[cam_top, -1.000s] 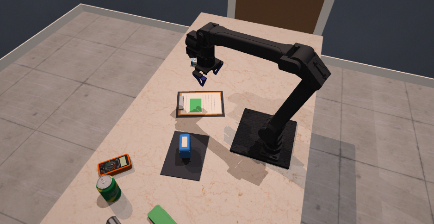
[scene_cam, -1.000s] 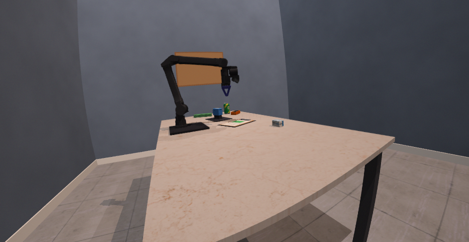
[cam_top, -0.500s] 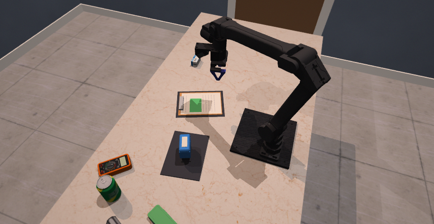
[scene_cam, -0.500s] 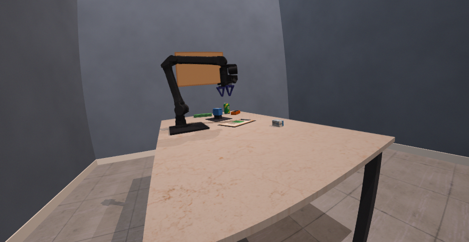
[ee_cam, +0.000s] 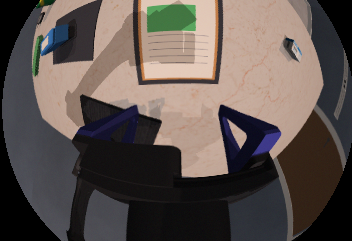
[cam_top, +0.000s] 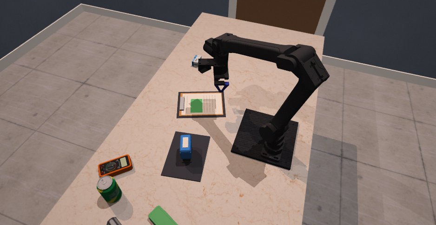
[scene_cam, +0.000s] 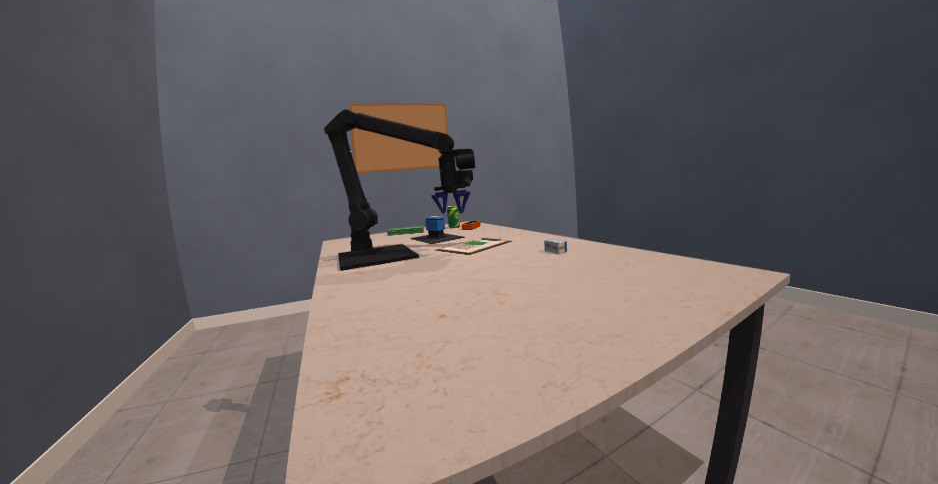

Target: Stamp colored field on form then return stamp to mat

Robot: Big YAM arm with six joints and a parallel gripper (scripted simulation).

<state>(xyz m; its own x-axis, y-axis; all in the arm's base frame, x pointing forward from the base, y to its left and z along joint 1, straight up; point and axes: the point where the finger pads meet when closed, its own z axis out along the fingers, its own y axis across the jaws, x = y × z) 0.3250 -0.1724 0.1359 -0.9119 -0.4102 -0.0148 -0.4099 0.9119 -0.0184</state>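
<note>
The stamp lies 34 cm to the left of my hand, 10 cm below it and 2 cm ahead of it. The rest, counted from my hand: form 14 cm below, 10 cm ahead, 4 cm to the left; dark mat 34 cm to the left, 15 cm below, 2 cm ahead; green flat object 65 cm to the left, 13 cm below, 7 cm behind.
</note>
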